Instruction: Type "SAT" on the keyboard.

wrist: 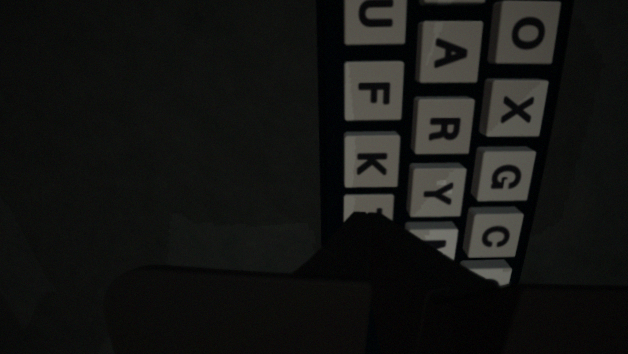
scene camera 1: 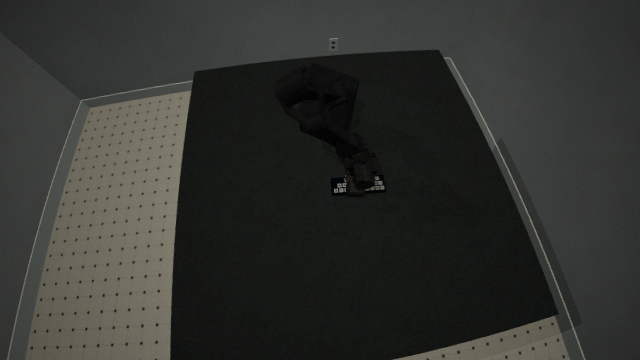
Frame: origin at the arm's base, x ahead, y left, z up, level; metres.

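Where they show: gripper, fingertip midpoint: (wrist: 365, 226) (scene camera 1: 350, 180); arm's base, origin of the base link: (scene camera 1: 341, 88).
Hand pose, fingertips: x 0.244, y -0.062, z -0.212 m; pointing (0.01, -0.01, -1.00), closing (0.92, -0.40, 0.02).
Things, the pixels of their top centre, and the offset from my fingertips. Level surfaces: height alone.
- keyboard, middle of its top: (wrist: 442, 144) (scene camera 1: 358, 184) dz +0.005, dx +0.028, dy +0.018 m
- K key, middle of its top: (wrist: 371, 162) dz +0.005, dx +0.008, dy +0.021 m
- large dark table top, its level: dz -0.012 m
The keyboard (scene camera 1: 338, 181) (wrist: 330, 150) is a black board with pale square letter keys; the arm covers its middle in the scene view. In the wrist view its letters lie sideways. The A key (wrist: 450, 52) is in the middle row near the top. A key (wrist: 357, 204) below the K key (wrist: 372, 161) is mostly hidden; its letter looks like T. My gripper (scene camera 1: 356, 191) (wrist: 365, 226) is shut and empty, its dark tip overlapping that key's lower part. I cannot tell whether it touches the key. No S key can be made out.
The keyboard lies on a large dark table top (scene camera 1: 300, 275). The U, F, R, Y, O, X, G and C keys show around the A and K keys. A pale dotted floor (scene camera 1: 115, 200) lies left of the table, and grey walls stand behind and right.
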